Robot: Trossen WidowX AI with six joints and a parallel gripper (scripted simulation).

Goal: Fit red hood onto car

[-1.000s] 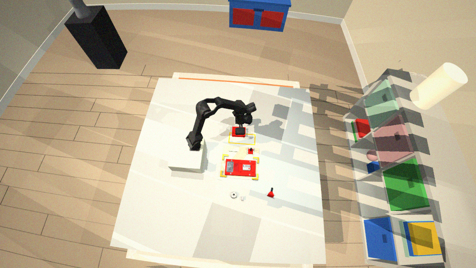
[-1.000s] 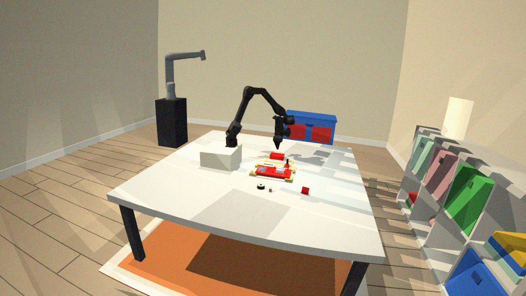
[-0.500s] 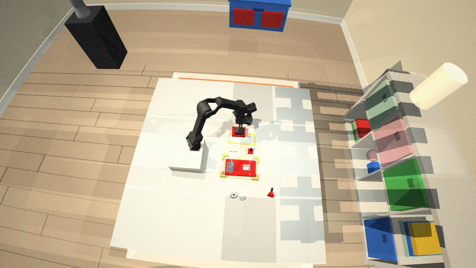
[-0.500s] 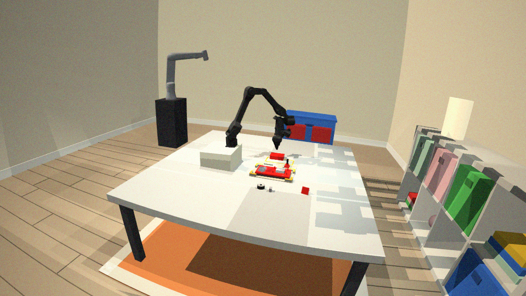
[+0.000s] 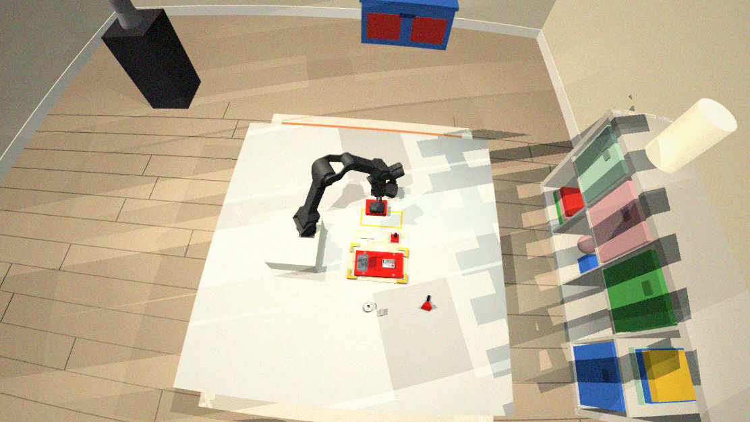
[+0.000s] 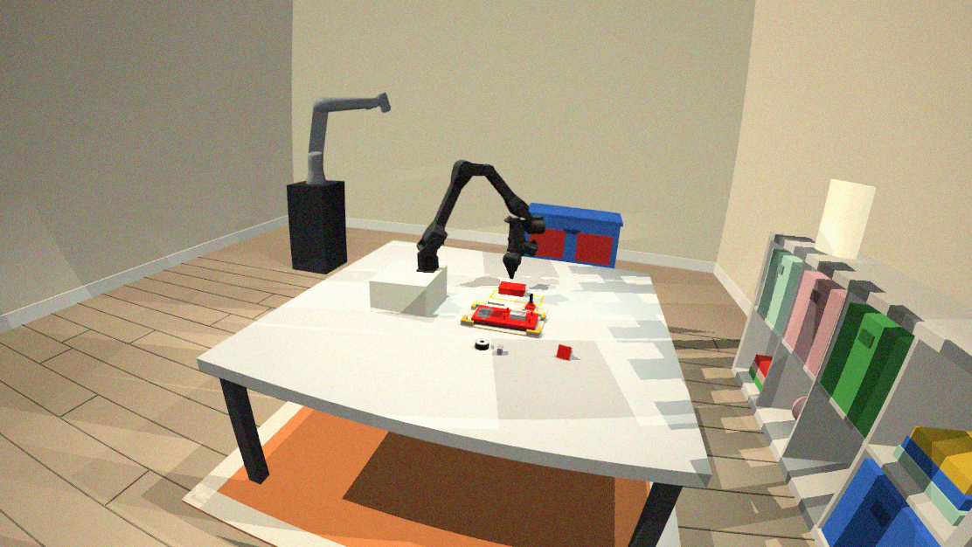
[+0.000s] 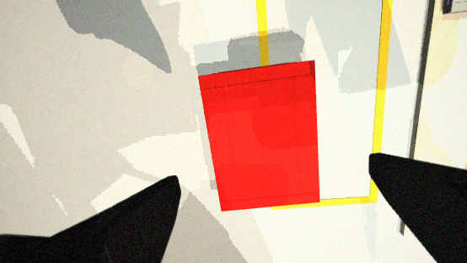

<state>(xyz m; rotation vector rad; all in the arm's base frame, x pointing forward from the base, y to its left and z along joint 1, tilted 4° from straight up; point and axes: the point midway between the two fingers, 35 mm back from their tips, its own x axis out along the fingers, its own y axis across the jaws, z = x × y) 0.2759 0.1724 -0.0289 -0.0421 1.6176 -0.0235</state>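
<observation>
Right now the red hood is 50 mm below my gripper tip. From my gripper tip the other things lie so: grey engine block 60 mm ahead, 260 mm to the right, 40 mm below.
</observation>
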